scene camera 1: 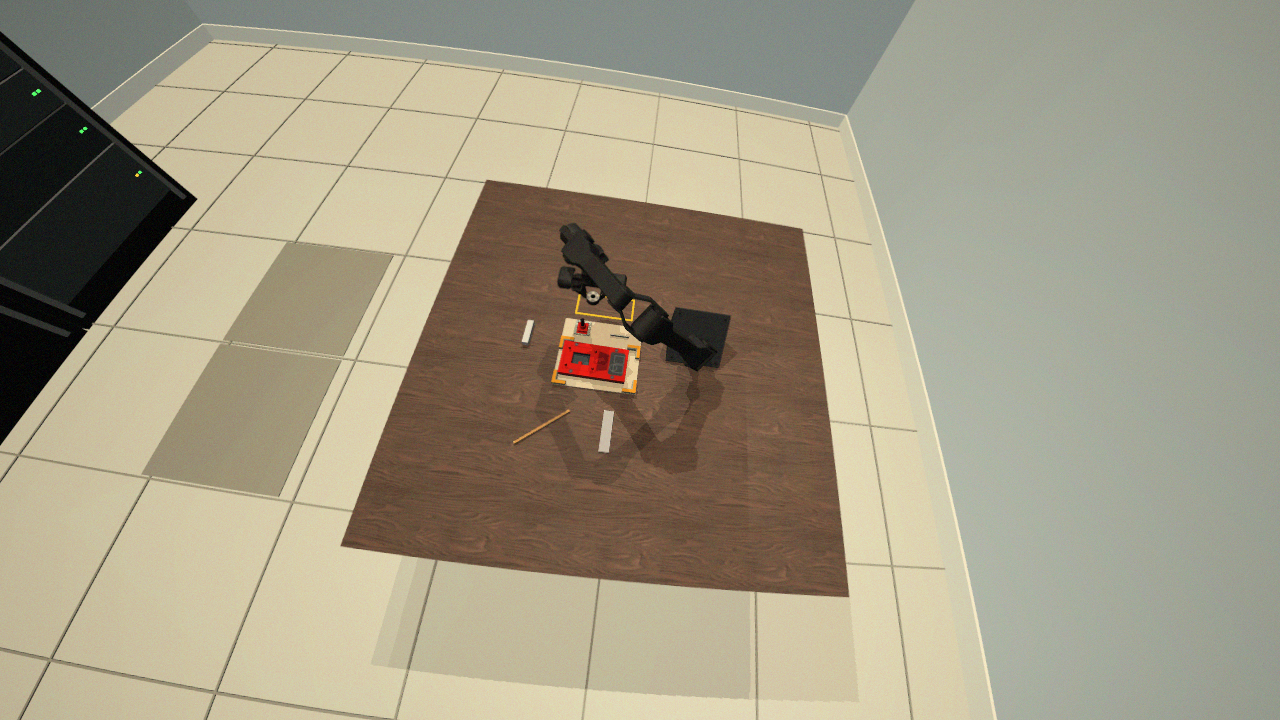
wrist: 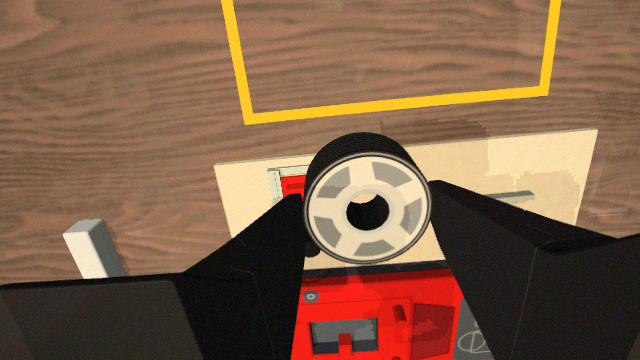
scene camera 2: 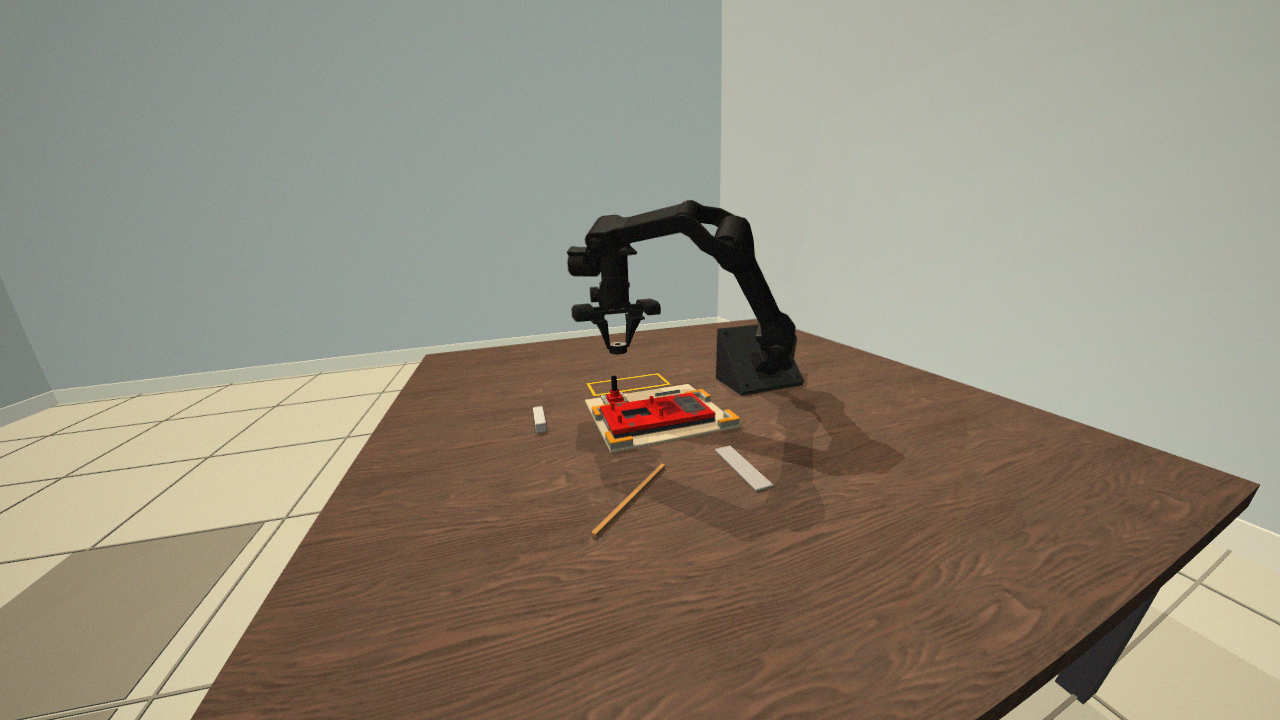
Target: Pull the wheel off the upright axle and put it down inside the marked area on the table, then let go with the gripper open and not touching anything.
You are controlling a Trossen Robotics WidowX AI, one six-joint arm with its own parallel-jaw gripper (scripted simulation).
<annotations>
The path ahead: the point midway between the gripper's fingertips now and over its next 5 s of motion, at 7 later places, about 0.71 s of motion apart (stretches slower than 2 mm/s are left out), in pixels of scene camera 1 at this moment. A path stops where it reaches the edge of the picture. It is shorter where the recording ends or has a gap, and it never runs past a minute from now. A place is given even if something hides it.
My gripper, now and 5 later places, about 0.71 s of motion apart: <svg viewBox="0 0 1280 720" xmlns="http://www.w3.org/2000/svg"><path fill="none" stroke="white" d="M593 298L605 287L605 302L605 302L625 296L631 299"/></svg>
</annotations>
